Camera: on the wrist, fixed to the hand. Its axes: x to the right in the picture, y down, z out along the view.
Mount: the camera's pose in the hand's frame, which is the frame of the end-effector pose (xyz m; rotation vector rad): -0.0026 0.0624 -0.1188 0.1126 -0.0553 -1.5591
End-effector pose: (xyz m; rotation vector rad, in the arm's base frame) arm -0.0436 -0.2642 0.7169 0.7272 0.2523 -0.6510
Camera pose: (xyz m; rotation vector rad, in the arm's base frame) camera -0.0056 -0.1464 0.6649 0.5062 0.7452 -2.1660
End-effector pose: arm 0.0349 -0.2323 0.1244 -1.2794 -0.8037 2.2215
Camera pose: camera 0.1347 -0.2485 0.0362 -0.2036 -1.0903 0.9632
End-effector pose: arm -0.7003 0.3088 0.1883 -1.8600 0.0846 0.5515
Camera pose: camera -0.6835 0.1777 0.1647 -1.2757 -1.2303 -0.4911
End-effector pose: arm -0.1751 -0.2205 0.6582 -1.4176 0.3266 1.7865
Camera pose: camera -0.1379 -0.3374 0.6037 -0.9621 -0.5907 0.4780
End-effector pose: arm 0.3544 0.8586 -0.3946 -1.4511 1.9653 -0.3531
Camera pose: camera 0.2316 0.8633 -0.3407 -2.5575 0.3613 -0.9916
